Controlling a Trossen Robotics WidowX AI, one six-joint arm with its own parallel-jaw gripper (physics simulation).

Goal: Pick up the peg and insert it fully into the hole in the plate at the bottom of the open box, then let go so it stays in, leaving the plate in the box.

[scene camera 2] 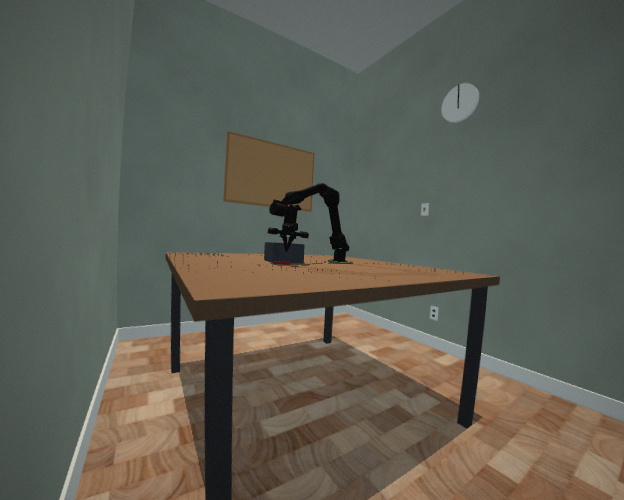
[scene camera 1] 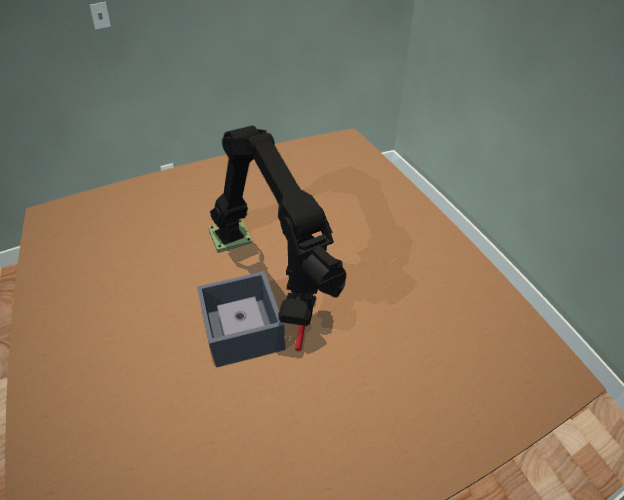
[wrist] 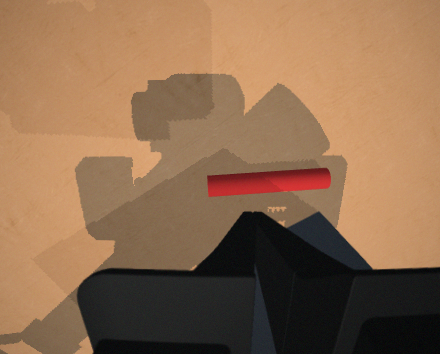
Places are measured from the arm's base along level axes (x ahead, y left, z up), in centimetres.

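Pixels of known places: gripper, fingertip midpoint: (scene camera 2: pixel 286 251) (wrist: pixel 251 220); arm's base, origin of the base link: (scene camera 2: pixel 339 260) (scene camera 1: pixel 229 234).
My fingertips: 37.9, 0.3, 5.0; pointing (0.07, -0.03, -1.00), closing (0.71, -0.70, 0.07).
Observation:
Ahead of a thing's pixels: the offset from my fingertips to its top centre, as dx, dy, dz. "spot": to the spot under its first point. Level surfaces: height alone.
The red peg @(+1.4, -1.5, -4.8) (scene camera 1: pixel 299 338) (scene camera 2: pixel 281 263) (wrist: pixel 270 182) lies flat on the table beside the box. In the wrist view it lies crosswise ahead of the fingertips. My gripper (scene camera 2: pixel 286 248) (wrist: pixel 251 220) is shut with nothing between its fingers. It is above the table, higher than the peg and apart from it; its fingertips are hidden in scene camera 1. The open dark blue-grey box @(-7.2, -12.0, +3.5) (scene camera 1: pixel 247 346) (scene camera 2: pixel 269 252) stands beside the gripper. The pale plate @(-7.2, -12.0, -0.2) (scene camera 1: pixel 252 325) lies at the bottom of the box, and its round hole @(spot: -8.1, -11.6, -1.4) (scene camera 1: pixel 240 315) shows empty.
The box's near right corner is close to the peg and the gripper. The arm's green base plate (scene camera 1: pixel 242 240) is on the table @(dz -6.2) (scene camera 1: pixel 156 416) (scene camera 2: pixel 333 283) behind the box. The arm arches from there over to the peg's side. Shadows of the arm fall around the peg.

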